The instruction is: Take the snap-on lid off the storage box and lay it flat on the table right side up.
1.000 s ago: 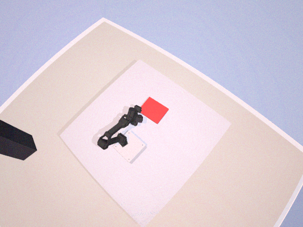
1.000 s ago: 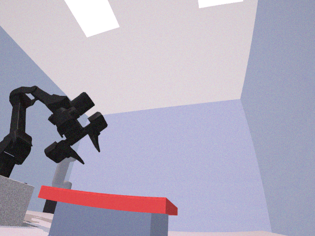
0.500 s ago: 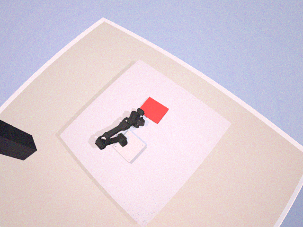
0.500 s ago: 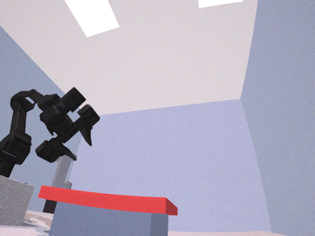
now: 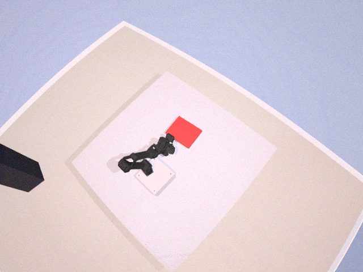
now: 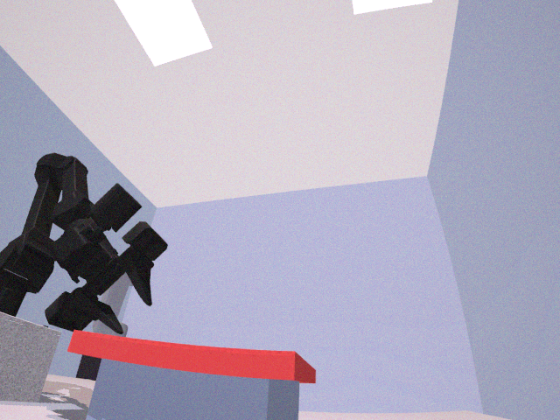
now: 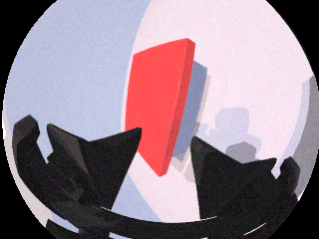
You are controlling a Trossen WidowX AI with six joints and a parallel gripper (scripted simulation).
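Right now the red lid is 120 mm ahead of my gripper tip, 40 mm to the left of it and 40 mm below it. Also, from my gripper tip: storage box 120 mm ahead, 80 mm below, 40 mm to the left.
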